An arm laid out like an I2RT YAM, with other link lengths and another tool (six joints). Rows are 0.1 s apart.
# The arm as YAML. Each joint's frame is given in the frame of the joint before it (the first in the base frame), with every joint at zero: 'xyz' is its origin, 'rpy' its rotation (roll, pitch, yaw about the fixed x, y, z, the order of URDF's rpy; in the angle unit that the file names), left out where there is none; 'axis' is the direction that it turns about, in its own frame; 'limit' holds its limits. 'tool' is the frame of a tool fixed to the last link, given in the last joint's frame.
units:
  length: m
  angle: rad
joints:
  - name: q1
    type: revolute
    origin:
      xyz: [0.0, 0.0, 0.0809]
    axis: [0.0, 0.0, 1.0]
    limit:
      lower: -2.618
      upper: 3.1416
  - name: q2
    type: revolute
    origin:
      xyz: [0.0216, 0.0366, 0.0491]
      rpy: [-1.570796, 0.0, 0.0]
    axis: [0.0, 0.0, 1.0]
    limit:
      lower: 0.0
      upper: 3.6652
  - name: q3
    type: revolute
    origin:
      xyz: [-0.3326, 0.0, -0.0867]
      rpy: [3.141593, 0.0, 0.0]
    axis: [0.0, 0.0, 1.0]
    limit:
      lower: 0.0
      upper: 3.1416
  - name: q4
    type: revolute
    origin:
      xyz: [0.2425, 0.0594, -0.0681]
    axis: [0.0, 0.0, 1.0]
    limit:
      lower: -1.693
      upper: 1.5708
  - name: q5
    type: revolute
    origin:
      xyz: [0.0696, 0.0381, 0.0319]
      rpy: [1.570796, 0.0, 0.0]
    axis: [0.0, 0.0, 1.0]
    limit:
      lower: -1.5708
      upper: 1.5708
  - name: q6
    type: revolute
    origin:
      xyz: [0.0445, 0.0, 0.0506]
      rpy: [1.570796, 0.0, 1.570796]
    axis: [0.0, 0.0, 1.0]
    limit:
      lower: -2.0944
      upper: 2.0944
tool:
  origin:
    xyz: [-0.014, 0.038, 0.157]
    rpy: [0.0, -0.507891, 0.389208]
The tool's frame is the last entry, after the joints.
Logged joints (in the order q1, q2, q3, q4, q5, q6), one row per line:
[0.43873 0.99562 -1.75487 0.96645 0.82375 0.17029]
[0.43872 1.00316 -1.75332 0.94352 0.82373 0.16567]
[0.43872 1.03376 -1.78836 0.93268 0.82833 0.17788]
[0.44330 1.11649 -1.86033 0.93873 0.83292 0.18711]
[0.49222 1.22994 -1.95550 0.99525 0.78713 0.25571]
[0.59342 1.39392 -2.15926 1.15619 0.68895 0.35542]
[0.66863 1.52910 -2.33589 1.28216 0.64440 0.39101]
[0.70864 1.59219 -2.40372 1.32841 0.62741 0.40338]
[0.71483 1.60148 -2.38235 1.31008 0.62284 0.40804]
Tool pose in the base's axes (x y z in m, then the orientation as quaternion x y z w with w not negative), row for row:
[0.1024 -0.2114 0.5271 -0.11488 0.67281 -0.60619 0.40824]
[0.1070 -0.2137 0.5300 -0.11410 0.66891 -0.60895 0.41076]
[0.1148 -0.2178 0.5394 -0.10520 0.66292 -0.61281 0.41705]
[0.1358 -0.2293 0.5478 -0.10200 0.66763 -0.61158 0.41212]
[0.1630 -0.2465 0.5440 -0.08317 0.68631 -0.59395 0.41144]
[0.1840 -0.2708 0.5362 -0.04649 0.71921 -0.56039 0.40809]
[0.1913 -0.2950 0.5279 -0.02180 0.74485 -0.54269 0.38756]
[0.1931 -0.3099 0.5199 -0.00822 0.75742 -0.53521 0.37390]
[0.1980 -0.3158 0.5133 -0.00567 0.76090 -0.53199 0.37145]
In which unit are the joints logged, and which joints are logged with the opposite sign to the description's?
The joints are logged in radians. Opposite sign: q1, q3, q4.
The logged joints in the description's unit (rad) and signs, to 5 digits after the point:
[-0.43873 0.99562 1.75487 -0.96645 0.82375 0.17029]
[-0.43872 1.00316 1.75332 -0.94352 0.82373 0.16567]
[-0.43872 1.03376 1.78836 -0.93268 0.82833 0.17788]
[-0.44330 1.11649 1.86033 -0.93873 0.83292 0.18711]
[-0.49222 1.22994 1.95550 -0.99525 0.78713 0.25571]
[-0.59342 1.39392 2.15926 -1.15619 0.68895 0.35542]
[-0.66863 1.52910 2.33589 -1.28216 0.64440 0.39101]
[-0.70864 1.59219 2.40372 -1.32841 0.62741 0.40338]
[-0.71483 1.60148 2.38235 -1.31008 0.62284 0.40804]

